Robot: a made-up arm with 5 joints. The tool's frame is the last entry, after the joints. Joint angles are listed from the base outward.
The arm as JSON. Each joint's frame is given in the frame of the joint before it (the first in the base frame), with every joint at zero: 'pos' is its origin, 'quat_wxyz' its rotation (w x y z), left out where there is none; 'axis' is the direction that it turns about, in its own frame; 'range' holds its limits. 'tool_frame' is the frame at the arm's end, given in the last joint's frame.
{
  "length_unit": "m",
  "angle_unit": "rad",
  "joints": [
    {
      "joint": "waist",
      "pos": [
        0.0,
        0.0,
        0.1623
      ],
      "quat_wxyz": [
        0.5,
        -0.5,
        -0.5,
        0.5
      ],
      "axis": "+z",
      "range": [
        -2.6,
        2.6
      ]
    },
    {
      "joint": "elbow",
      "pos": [
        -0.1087,
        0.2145,
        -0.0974
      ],
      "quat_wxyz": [
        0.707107,
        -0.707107,
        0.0,
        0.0
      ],
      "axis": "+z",
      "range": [
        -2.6,
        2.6
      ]
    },
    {
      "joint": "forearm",
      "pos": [
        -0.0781,
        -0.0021,
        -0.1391
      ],
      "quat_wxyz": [
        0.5,
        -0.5,
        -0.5,
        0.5
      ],
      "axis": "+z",
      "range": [
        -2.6,
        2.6
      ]
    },
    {
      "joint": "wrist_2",
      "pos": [
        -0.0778,
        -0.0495,
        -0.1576
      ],
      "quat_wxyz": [
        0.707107,
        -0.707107,
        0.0,
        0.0
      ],
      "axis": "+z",
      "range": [
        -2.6,
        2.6
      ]
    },
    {
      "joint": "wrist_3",
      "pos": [
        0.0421,
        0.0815,
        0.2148
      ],
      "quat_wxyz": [
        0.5,
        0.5,
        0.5,
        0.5
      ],
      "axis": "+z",
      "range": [
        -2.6,
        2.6
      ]
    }
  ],
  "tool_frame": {
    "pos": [
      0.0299,
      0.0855,
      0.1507
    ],
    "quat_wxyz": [
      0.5,
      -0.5,
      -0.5,
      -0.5
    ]
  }
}
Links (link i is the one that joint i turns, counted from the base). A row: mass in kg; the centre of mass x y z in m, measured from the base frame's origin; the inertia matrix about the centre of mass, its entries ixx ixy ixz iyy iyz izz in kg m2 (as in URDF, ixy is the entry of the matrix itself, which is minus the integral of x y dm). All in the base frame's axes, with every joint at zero. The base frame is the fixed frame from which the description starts. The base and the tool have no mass.
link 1: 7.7; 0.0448 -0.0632 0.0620; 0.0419 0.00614 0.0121 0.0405 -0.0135 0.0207
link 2: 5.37; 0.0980 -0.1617 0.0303; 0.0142 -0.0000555 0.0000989 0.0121 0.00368 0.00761
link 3: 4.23; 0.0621 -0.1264 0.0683; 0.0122 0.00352 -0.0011 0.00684 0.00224 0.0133
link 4: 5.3; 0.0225 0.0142 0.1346; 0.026 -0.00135 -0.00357 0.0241 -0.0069 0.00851
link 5: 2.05; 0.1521 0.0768 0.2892; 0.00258 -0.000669 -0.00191 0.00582 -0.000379 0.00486
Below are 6 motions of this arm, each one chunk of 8 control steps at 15 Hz.
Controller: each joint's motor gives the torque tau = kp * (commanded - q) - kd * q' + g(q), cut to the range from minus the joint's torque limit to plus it. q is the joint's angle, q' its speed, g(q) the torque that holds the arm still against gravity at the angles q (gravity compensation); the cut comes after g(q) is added. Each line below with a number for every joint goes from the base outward.
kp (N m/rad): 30 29 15 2.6 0.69
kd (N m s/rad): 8.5 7.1 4 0.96 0.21
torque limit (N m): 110 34 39 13 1.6
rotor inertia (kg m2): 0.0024 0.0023 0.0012 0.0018 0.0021
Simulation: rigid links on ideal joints. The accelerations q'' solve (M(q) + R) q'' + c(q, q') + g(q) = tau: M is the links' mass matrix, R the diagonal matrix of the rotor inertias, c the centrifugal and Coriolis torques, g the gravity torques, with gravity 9.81 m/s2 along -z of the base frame. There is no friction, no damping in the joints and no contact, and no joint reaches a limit. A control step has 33 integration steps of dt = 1/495 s. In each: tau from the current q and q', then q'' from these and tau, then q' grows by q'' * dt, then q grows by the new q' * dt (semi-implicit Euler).
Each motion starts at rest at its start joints. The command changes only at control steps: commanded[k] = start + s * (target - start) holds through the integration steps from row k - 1 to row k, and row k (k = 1, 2, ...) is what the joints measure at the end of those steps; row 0 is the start. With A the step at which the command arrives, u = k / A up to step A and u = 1 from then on. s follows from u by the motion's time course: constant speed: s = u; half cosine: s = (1 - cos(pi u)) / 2; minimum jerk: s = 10 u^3 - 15 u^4 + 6 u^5; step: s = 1 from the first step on.
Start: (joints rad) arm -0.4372 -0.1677 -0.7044 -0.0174 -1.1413
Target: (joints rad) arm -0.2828 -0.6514 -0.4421 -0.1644 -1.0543
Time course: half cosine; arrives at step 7
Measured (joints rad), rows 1 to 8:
1: -0.4365 -0.1717 -0.7029 -0.0220 -1.1379
2: -0.4333 -0.1875 -0.6963 -0.0377 -1.1278
3: -0.4254 -0.2201 -0.6816 -0.0650 -1.1130
4: -0.4118 -0.2701 -0.6577 -0.0985 -1.0977
5: -0.3931 -0.3329 -0.6262 -0.1296 -1.0849
6: -0.3718 -0.4001 -0.5909 -0.1498 -1.0764
7: -0.3510 -0.4614 -0.5567 -0.1533 -1.0726
8: -0.3336 -0.5112 -0.5277 -0.1426 -1.0717

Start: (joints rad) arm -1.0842 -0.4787 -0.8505 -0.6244 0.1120
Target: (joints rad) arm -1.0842 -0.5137 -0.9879 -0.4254 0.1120
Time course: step
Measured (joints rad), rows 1 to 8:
1: -1.0854 -0.4844 -0.8705 -0.6124 0.1463
2: -1.0859 -0.4898 -0.8961 -0.5909 0.1550
3: -1.0856 -0.4947 -0.9185 -0.5667 0.1476
4: -1.0849 -0.4992 -0.9363 -0.5426 0.1354
5: -1.0843 -0.5030 -0.9499 -0.5204 0.1235
6: -1.0838 -0.5062 -0.9600 -0.5008 0.1137
7: -1.0836 -0.5087 -0.9674 -0.4842 0.1065
8: -1.0835 -0.5106 -0.9727 -0.4706 0.1018

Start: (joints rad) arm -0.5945 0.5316 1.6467 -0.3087 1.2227
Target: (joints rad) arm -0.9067 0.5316 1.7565 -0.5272 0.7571
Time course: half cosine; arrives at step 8
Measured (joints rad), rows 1 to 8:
1: -0.5955 0.5316 1.6476 -0.3097 1.2202
2: -0.6003 0.5317 1.6513 -0.3137 1.2101
3: -0.6121 0.5319 1.6588 -0.3223 1.1882
4: -0.6326 0.5321 1.6701 -0.3361 1.1532
5: -0.6620 0.5322 1.6839 -0.3547 1.1069
6: -0.6984 0.5322 1.6985 -0.3766 1.0535
7: -0.7381 0.5321 1.7120 -0.3993 0.9990
8: -0.7765 0.5319 1.7224 -0.4203 0.9498

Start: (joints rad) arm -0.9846 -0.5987 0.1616 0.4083 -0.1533
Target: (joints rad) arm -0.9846 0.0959 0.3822 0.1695 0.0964
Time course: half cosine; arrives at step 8
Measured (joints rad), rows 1 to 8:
1: -0.9845 -0.5942 0.1638 0.4108 -0.1509
2: -0.9841 -0.5765 0.1723 0.4181 -0.1439
3: -0.9836 -0.5392 0.1891 0.4287 -0.1323
4: -0.9832 -0.4805 0.2136 0.4380 -0.1169
5: -0.9828 -0.4035 0.2431 0.4410 -0.0988
6: -0.9826 -0.3150 0.2738 0.4336 -0.0803
7: -0.9823 -0.2249 0.3014 0.4134 -0.0640
8: -0.9820 -0.1441 0.3216 0.3805 -0.0512

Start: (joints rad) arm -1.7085 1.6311 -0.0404 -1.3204 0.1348
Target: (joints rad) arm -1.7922 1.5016 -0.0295 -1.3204 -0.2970
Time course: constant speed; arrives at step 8
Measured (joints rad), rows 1 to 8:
1: -1.7095 1.6278 -0.0398 -1.3220 0.1291
2: -1.7122 1.6213 -0.0386 -1.3245 0.1153
3: -1.7165 1.6124 -0.0371 -1.3270 0.0938
4: -1.7224 1.6017 -0.0357 -1.3291 0.0653
5: -1.7294 1.5896 -0.0345 -1.3304 0.0310
6: -1.7374 1.5764 -0.0333 -1.3311 -0.0082
7: -1.7461 1.5625 -0.0323 -1.3310 -0.0513
8: -1.7553 1.5480 -0.0314 -1.3304 -0.0974

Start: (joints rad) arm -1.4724 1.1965 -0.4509 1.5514 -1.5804
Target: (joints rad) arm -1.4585 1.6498 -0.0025 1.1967 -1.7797
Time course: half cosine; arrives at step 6
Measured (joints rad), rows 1 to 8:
1: -1.4723 1.2025 -0.4461 1.5538 -1.5787
2: -1.4720 1.2245 -0.4271 1.5589 -1.5744
3: -1.4714 1.2662 -0.3884 1.5608 -1.5708
4: -1.4704 1.3239 -0.3317 1.5529 -1.5734
5: -1.4686 1.3882 -0.2646 1.5304 -1.5875
6: -1.4660 1.4473 -0.1994 1.4919 -1.6154
7: -1.4632 1.4956 -0.1453 1.4438 -1.6529
8: -1.4608 1.5344 -0.1046 1.3949 -1.6905

